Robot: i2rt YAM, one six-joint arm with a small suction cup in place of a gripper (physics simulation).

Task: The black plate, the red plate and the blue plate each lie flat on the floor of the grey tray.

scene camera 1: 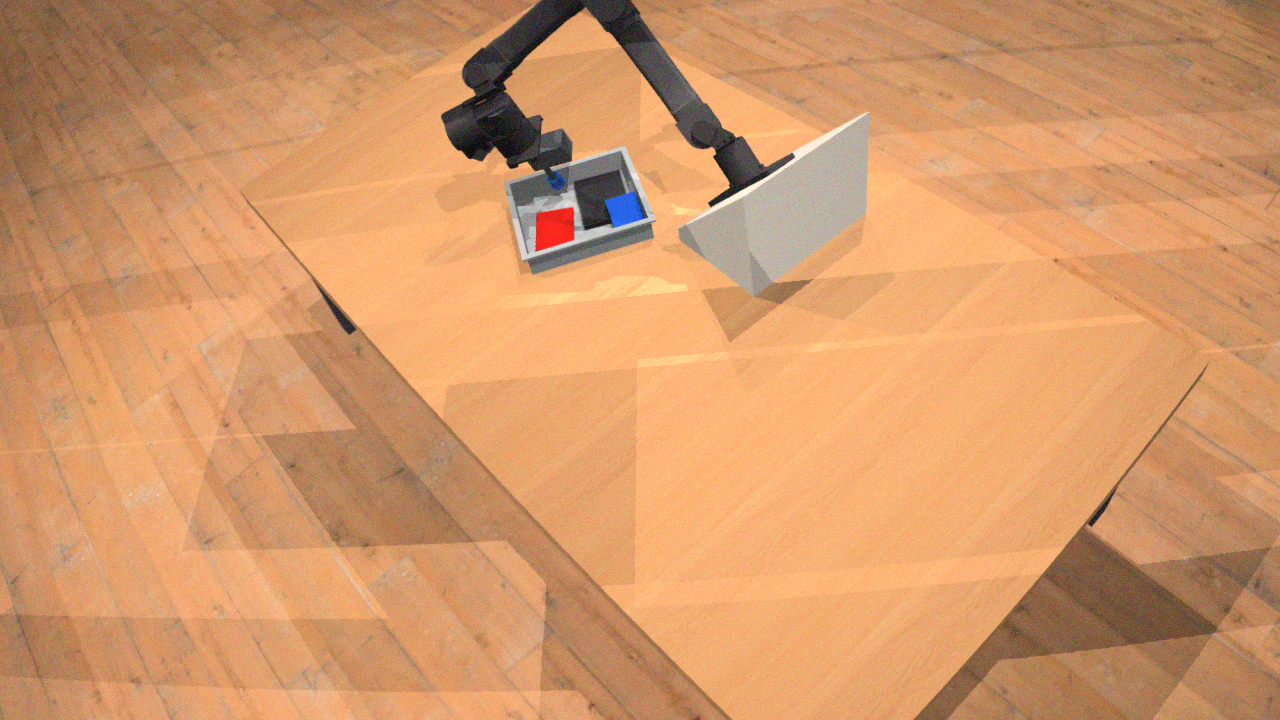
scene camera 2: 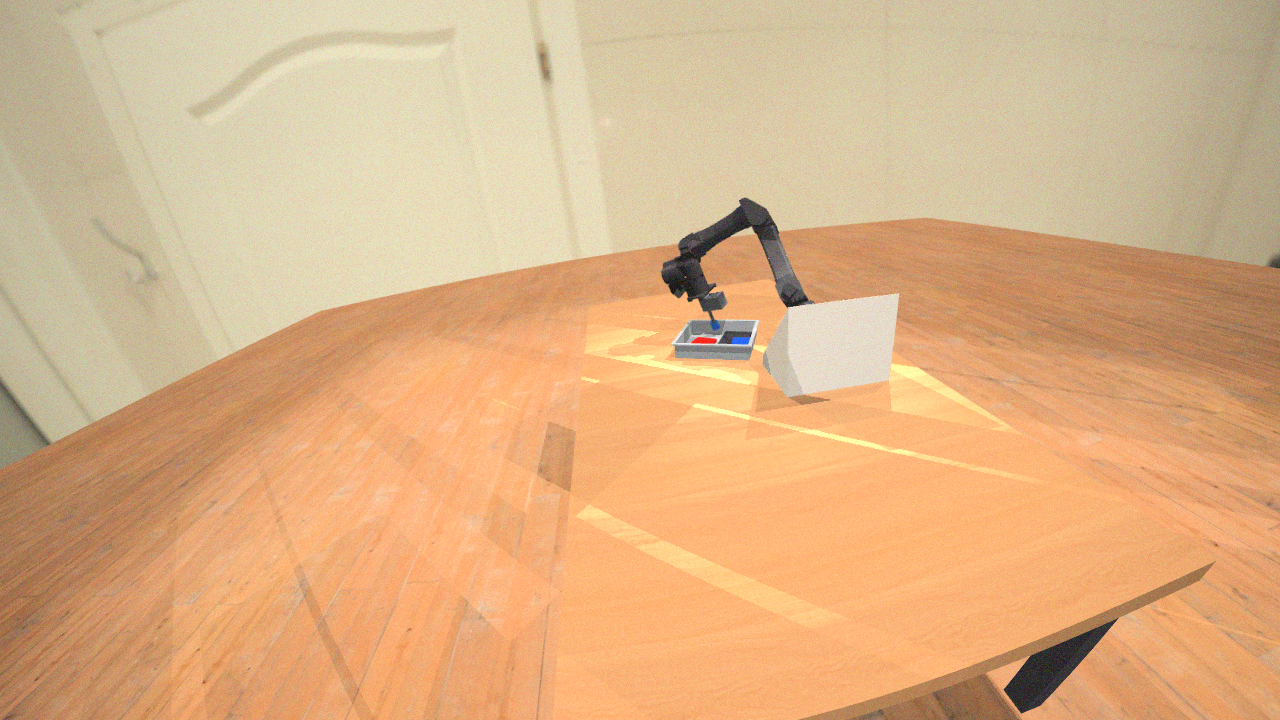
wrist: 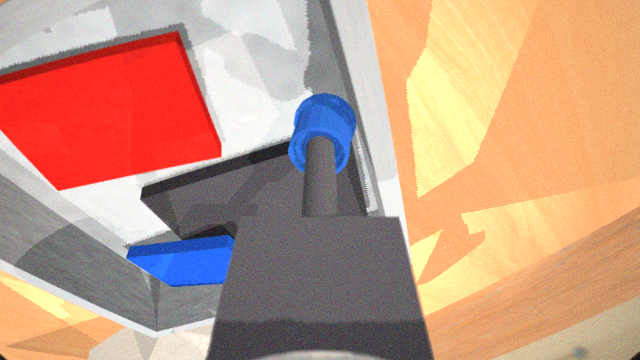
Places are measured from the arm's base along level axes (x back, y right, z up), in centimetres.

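Where they show: hand at its tool point: (scene camera 1: 558, 184) (scene camera 2: 716, 328) (wrist: 320, 123); arm's base at its link origin: (scene camera 1: 751, 183) (scene camera 2: 811, 331).
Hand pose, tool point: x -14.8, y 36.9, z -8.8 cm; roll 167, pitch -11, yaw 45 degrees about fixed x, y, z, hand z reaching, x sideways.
Note:
Each offset is from my tool point to the centre of the thing. Level surfaces: height alone.
The grey tray {dz -0.3, dx -2.3, dy -8.4 cm} (scene camera 1: 590, 248) (scene camera 2: 713, 353) (wrist: 372, 100) stands on the table. The red plate {dz -2.0, dx -7.8, dy -7.2 cm} (scene camera 1: 554, 228) (scene camera 2: 704, 340) (wrist: 115, 115) lies flat on its floor at the left in scene camera 1. The black plate {dz -2.0, dx +3.4, dy -8.4 cm} (scene camera 1: 595, 198) (scene camera 2: 726, 339) (wrist: 250, 195) lies to the right, apparently flat. The blue plate {dz -1.1, dx +2.5, dy -16.3 cm} (scene camera 1: 623, 208) (scene camera 2: 741, 341) (wrist: 175, 265) overlaps a corner of the black plate and looks tilted; my wrist hides part of it. My suction gripper (scene camera 1: 556, 181) (scene camera 2: 715, 325) (wrist: 324, 115) is open, with no plate on its cup, above the tray near its back wall.
A white wedge-shaped panel (scene camera 1: 805, 214) (scene camera 2: 841, 344) stands right of the tray, beside the arm's base (scene camera 1: 738, 170). The tray walls rise around the plates. The wooden table {dz -2.8 cm} (scene camera 1: 805, 465) (scene camera 2: 805, 537) extends in front of the tray.

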